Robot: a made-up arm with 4 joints.
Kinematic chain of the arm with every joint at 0, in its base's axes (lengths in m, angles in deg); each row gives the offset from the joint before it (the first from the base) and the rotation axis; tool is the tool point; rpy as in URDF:
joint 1: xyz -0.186 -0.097 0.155 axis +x
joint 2: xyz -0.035 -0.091 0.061 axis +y
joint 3: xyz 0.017 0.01 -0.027 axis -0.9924 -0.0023 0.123
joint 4: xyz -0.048 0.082 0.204 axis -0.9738 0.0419 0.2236
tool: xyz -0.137 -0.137 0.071 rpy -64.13 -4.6 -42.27
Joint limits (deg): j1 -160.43..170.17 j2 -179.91..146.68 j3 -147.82..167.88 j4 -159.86..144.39
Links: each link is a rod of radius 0.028 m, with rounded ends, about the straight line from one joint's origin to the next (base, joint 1, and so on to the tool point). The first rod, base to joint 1, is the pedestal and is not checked.
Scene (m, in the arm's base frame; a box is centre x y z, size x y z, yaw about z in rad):
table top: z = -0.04
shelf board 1: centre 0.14 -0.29 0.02 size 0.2 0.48 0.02 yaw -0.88
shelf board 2: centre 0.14 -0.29 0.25 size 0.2 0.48 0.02 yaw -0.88
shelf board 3: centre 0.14 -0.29 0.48 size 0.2 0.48 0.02 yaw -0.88
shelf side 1: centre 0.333 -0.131 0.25 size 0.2 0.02 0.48 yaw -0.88
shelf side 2: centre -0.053 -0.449 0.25 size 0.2 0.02 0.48 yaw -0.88
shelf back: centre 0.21 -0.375 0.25 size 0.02 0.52 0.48 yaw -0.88
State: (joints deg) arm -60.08 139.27 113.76 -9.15
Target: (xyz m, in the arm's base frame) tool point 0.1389 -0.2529 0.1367
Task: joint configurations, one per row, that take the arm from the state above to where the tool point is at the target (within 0.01 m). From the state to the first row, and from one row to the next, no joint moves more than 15 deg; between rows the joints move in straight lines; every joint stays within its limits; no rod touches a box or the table.
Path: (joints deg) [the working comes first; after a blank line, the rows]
Joints at the target: -2.71 125.99 -18.98 57.20
Straight joint move there: clear.

1: -53.71 137.79 99.01 -1.78
2: -47.33 136.32 84.26 5.60
3: -40.96 134.84 69.51 12.97
4: -34.58 133.37 54.77 20.34
5: -28.21 131.89 40.02 27.71
6: -21.83 130.42 25.27 35.09
7: -15.46 128.94 10.52 42.46
8: -9.09 127.47 -4.23 49.83
9: -2.71 125.99 -18.98 57.20

